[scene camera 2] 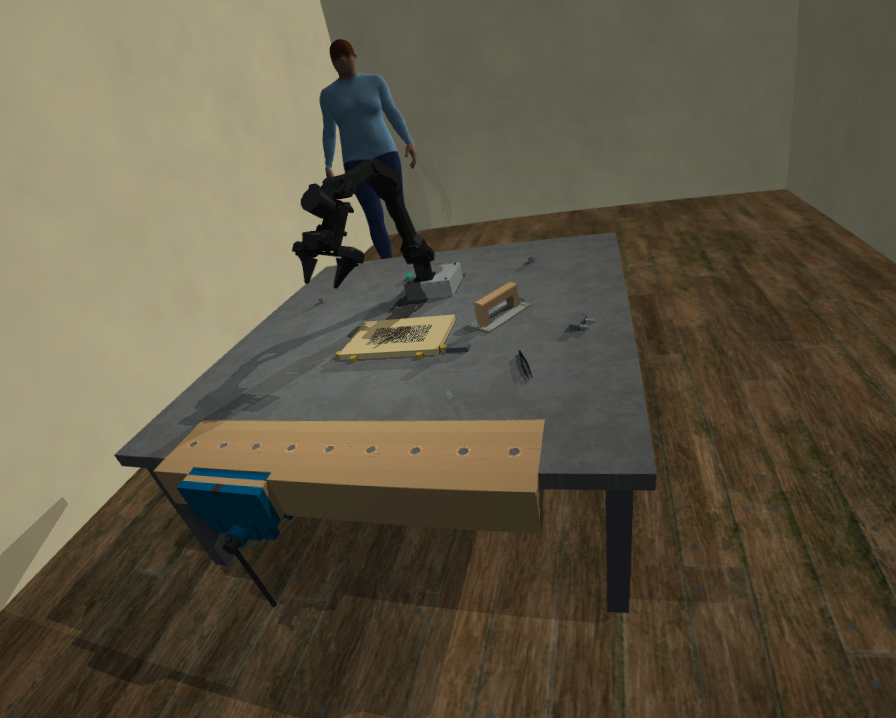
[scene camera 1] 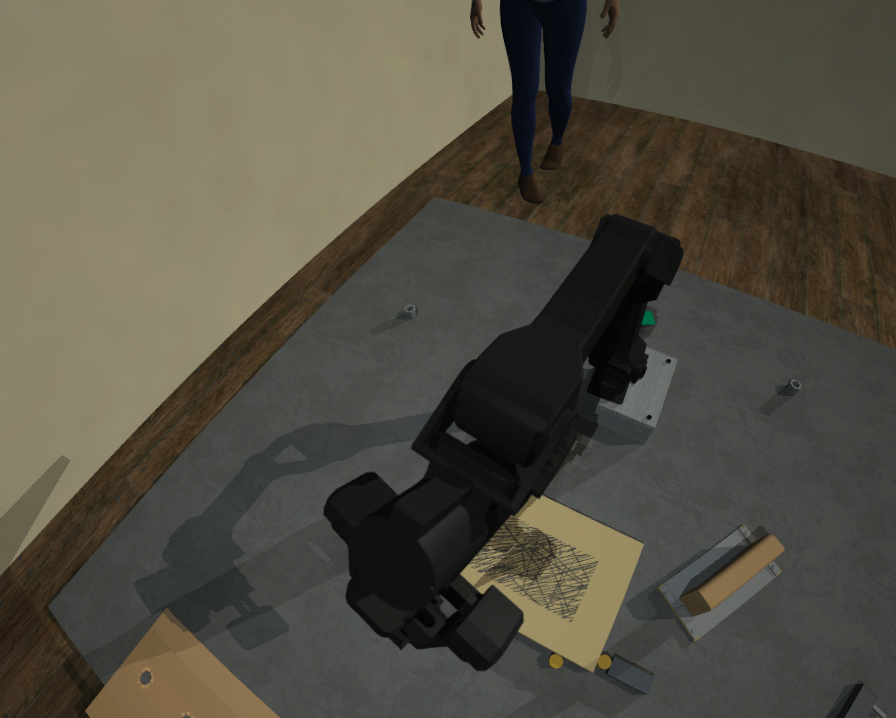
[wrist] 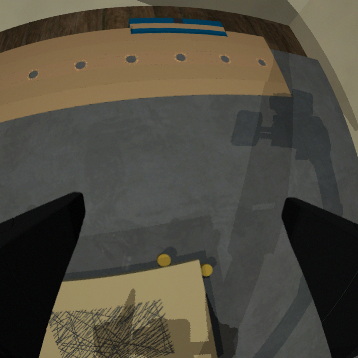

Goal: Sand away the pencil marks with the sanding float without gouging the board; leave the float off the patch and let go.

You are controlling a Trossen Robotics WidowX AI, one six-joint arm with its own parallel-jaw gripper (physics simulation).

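Seen in the pictures: gripper, fingertip midpoint: [scene camera 2: 320,286] [wrist: 187,206]; arm's base, link origin: [scene camera 2: 425,277] [scene camera 1: 609,384].
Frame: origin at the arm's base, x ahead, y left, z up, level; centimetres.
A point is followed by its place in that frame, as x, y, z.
The pale yellow board [scene camera 1: 620,557] {26.4, 11.0, -4.2} [scene camera 2: 442,329] {32.0, 11.8, -4.2} [wrist: 185,285] {38.0, -14.5, -4.2} lies flat on the grey table. A dense patch of dark pencil marks [scene camera 1: 575,572] {31.3, 5.5, -4.2} [scene camera 2: 401,334] {32.7, -0.5, -4.1} [wrist: 115,335] covers its middle; the arm hides part of it in scene camera 1. The sanding float [scene camera 1: 732,574] {24.5, 25.5, 1.5} [scene camera 2: 496,300] {25.4, 27.3, 0.0}, a thin grey plate with a tan wooden handle on top, rests handle-up on the table beside the board, off the patch. It does not show in the wrist view. My gripper [scene camera 2: 322,284] {48.3, -11.2, 19.5} [wrist: 187,206] {48.3, -11.2, 19.5} is open and empty, high above the table and apart from the float, on the board's other side.
Yellow pegs [scene camera 1: 555,661] [wrist: 164,260] stand at the board's edge, with a dark grey block [scene camera 1: 629,674] {41.2, 17.4, -4.6} [scene camera 2: 457,348] {42.5, 17.8, -4.8} beside it. A holed wooden beam [scene camera 2: 403,471] {86.3, 14.5, -5.9} [wrist: 155,80] {72.6, -18.2, -5.9} with a blue vise [scene camera 2: 224,504] {92.3, -26.7, -10.2} lines the table's front. A thin black object [scene camera 2: 524,364] {51.9, 35.4, -5.4} lies nearby. A person [scene camera 2: 358,112] stands behind.
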